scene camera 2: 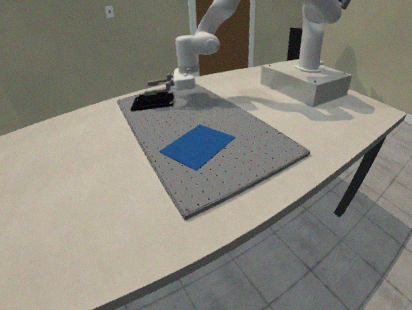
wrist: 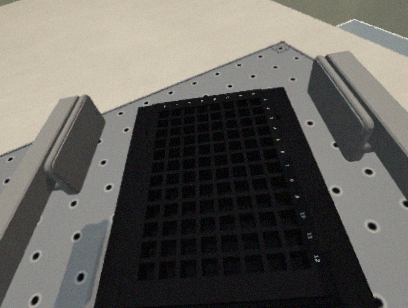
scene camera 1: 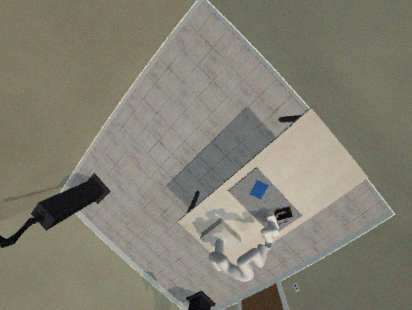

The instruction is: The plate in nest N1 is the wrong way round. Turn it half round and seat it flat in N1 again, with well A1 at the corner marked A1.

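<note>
The black well plate (scene camera 1: 282, 220) (scene camera 2: 150, 101) (wrist: 220, 170) lies in the black nest N1 (wrist: 332, 260) and looks flat. In the wrist view its small numbers run down the right side, with 12 at the near end, and letters run along the far edge. The nest's A1 mark does not show in the wrist view. My gripper (scene camera 1: 286, 214) (scene camera 2: 152, 87) (wrist: 209, 126) is partly open and empty. Its fingers stand apart over the plate, one to each side, with gaps between the pads and the plate's sides. The near end of the nest is cut off in the wrist view.
The nest stands on a grey perforated board (scene camera 1: 250, 179) (scene camera 2: 260, 145) (wrist: 90, 220) on the beige table (scene camera 1: 320, 150) (scene camera 2: 75, 200). A flat blue rectangle (scene camera 1: 259, 190) (scene camera 2: 197, 146) lies on the board. The arm's grey base box (scene camera 2: 300, 82) stands beyond the board.
</note>
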